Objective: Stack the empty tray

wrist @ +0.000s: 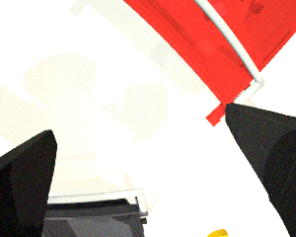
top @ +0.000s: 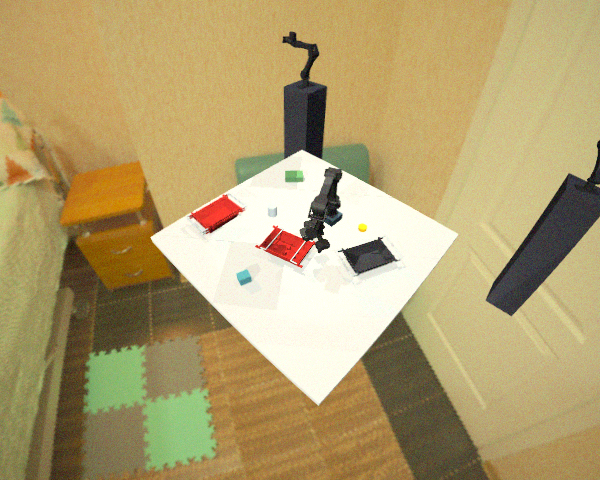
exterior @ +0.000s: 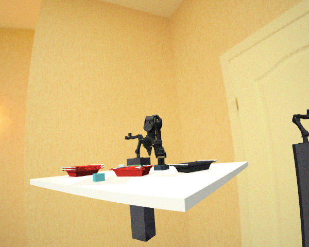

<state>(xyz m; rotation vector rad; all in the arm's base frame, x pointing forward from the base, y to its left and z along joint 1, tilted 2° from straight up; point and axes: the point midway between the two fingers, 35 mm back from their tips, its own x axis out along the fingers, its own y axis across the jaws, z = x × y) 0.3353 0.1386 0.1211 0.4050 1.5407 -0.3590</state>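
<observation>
The dark grey tray lies 21 cm to the left of my gripper tip, 20 cm behind it and 9 cm below it. The rest, counted from my gripper tip: cyan block: 32 cm ahead, 19 cm to the right, 11 cm below; then pale cylinder: 42 cm to the right, 13 cm behind, 10 cm below; then yellow disc: 39 cm behind, 12 cm below, 5 cm to the left.
</observation>
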